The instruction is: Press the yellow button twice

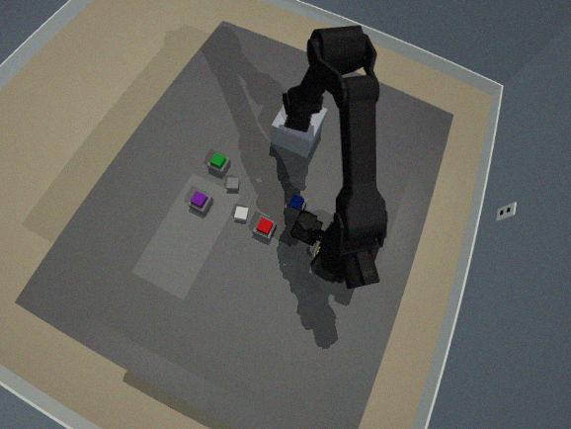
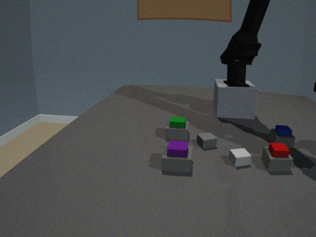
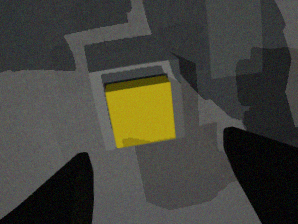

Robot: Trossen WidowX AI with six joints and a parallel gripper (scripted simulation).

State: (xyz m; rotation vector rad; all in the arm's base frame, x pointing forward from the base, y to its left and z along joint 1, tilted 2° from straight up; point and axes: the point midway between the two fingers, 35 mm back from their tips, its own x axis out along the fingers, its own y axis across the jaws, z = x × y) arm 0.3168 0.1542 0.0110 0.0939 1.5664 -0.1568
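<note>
My gripper tip is 3 cm above the yellow button. From my gripper tip the other things lie so: red button 16 cm to the right, 3 cm below, 2 cm behind; then white block 23 cm to the right, 6 cm below, 4 cm behind; then blue button 10 cm to the right, 10 cm behind, 3 cm below.
</note>
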